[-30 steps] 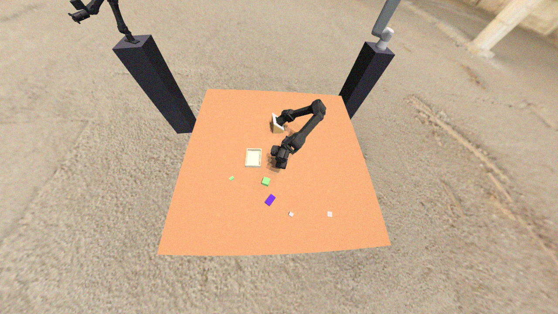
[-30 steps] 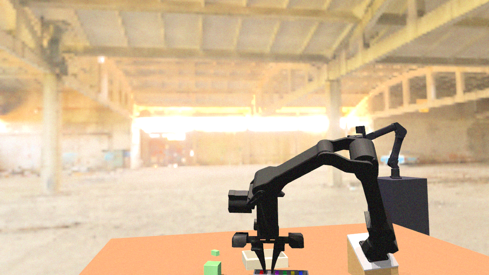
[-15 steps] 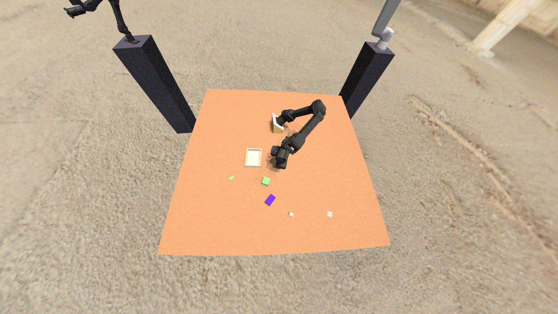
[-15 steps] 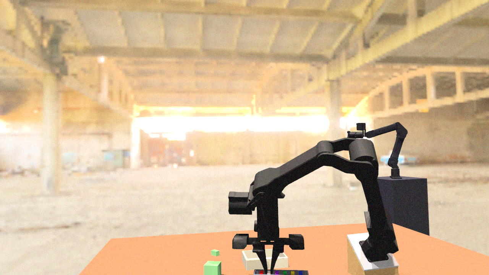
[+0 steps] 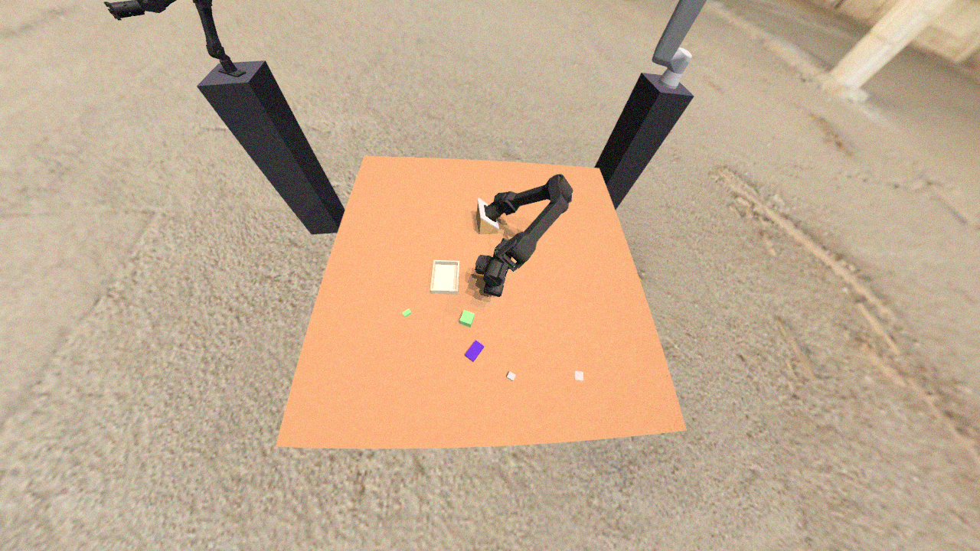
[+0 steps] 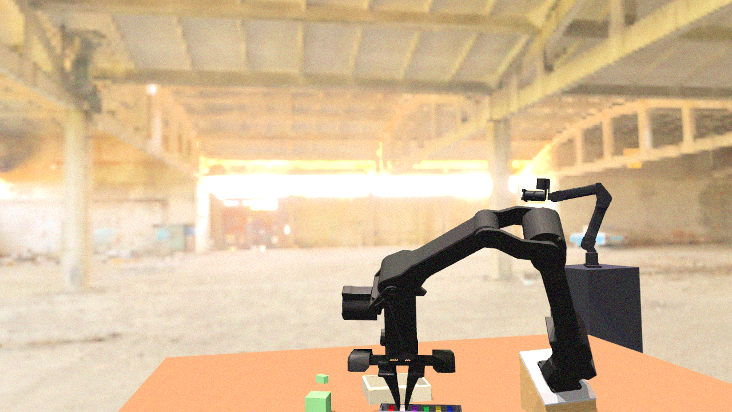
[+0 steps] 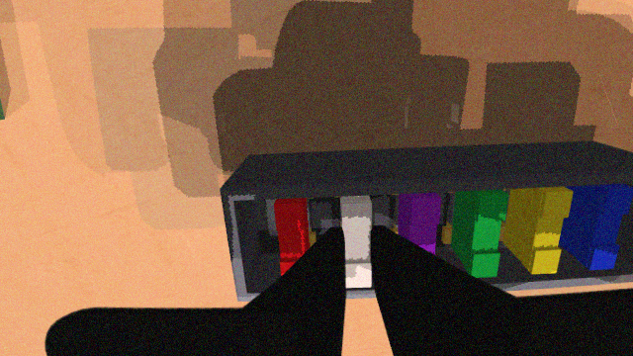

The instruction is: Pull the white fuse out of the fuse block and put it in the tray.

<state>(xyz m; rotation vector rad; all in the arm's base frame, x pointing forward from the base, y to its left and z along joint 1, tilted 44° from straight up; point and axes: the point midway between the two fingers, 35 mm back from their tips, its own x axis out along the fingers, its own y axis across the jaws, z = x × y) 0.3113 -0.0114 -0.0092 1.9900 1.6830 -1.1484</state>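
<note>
Now: the cream tray 190 mm to the right of my gripper tip, 50 mm behind it and 30 mm below it. The rest, counted from my gripper tip: small green cube (330 mm to the right, 80 mm ahead, 30 mm below); white fuse (10 mm below).
</note>
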